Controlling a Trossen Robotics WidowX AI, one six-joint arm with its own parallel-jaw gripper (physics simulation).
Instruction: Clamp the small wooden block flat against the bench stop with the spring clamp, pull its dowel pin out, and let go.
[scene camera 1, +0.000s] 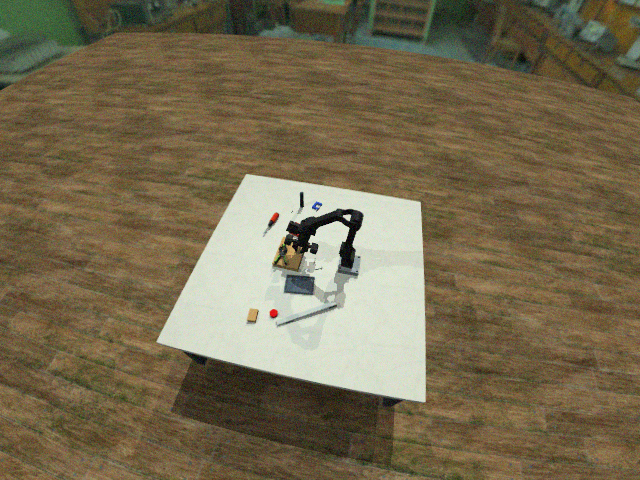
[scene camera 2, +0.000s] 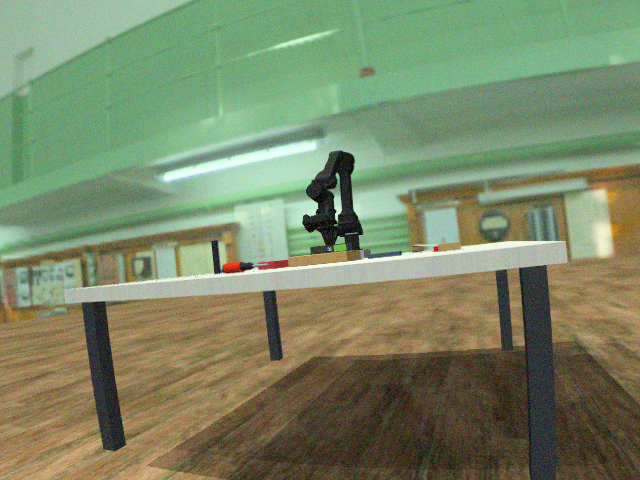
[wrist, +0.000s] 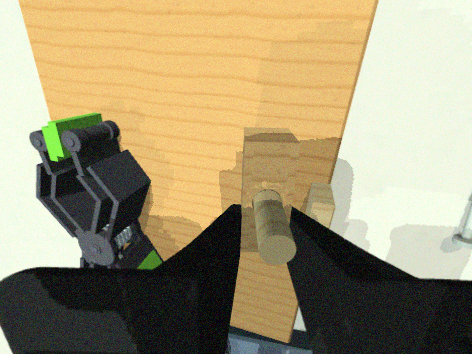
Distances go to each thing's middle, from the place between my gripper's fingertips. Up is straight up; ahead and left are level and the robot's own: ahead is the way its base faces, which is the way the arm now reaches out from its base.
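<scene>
The wooden board (scene camera 2: 344, 256) is 5 cm ahead of my hand and 3 cm below it. As for the dowel pin (wrist: 276, 246), it sits 2 cm to the right of my hand and 2 cm above it. And then the black spring clamp (wrist: 96, 192): my hand is 7 cm short of it and 4 cm to the right of it.
</scene>
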